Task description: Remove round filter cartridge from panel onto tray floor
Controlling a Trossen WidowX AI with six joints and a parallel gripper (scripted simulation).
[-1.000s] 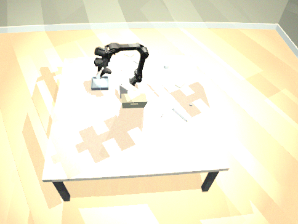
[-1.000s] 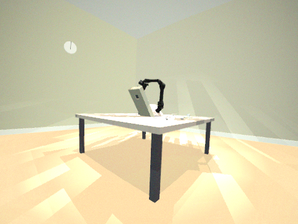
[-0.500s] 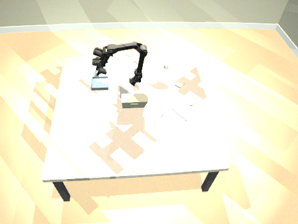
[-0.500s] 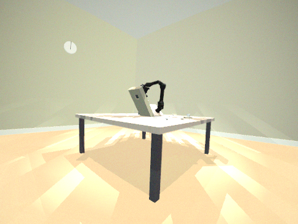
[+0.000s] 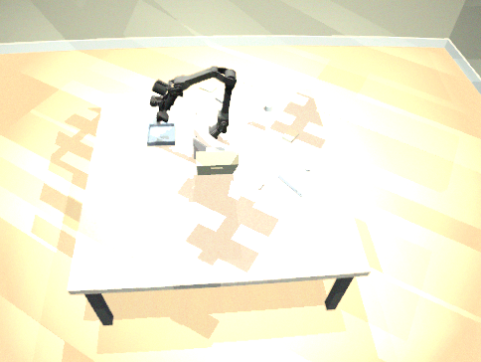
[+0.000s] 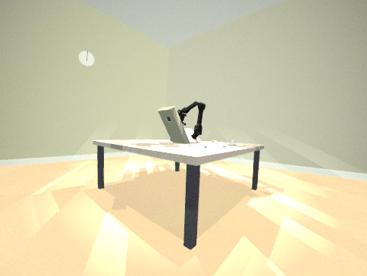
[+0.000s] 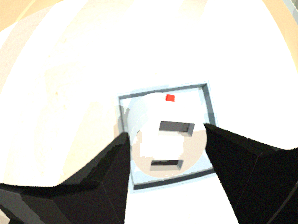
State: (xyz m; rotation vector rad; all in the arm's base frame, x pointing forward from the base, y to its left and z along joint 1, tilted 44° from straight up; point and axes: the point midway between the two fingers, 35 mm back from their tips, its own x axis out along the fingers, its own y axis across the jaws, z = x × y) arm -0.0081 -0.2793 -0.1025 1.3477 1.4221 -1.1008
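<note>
Right now my gripper tip is right at the round white filter cartridge. Round my gripper tip: small white cylinder 620 mm to the left, 260 mm behind, 130 mm below; grey-rimmed tray 140 mm below, 30 mm behind, 10 mm to the left; service panel 340 mm ahead, 310 mm to the left, 20 mm above.
</note>
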